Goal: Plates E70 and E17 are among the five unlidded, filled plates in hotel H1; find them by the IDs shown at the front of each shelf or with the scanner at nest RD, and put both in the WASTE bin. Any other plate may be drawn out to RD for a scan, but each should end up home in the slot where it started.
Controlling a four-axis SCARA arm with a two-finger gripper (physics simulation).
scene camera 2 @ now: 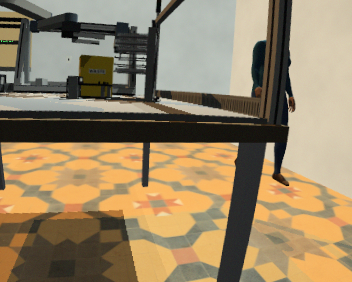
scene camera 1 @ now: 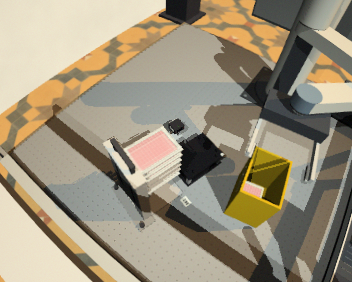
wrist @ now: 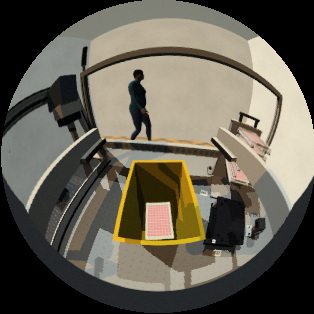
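My gripper is open and empty, above the yellow WASTE bin. One pink-filled plate lies inside the bin; its ID cannot be read. Hotel H1 stands left of the nest in scene camera 1, holding a stack of plates with a pink-filled plate on top. Shelf IDs are not readable in these views. The black nest RD stands between hotel and bin, with no plate seen on it.
A small black device stands beside the nest. A small white label lies near the hotel's foot. The arm's column rises at the back right in scene camera 1. A person stands beyond the table's frame.
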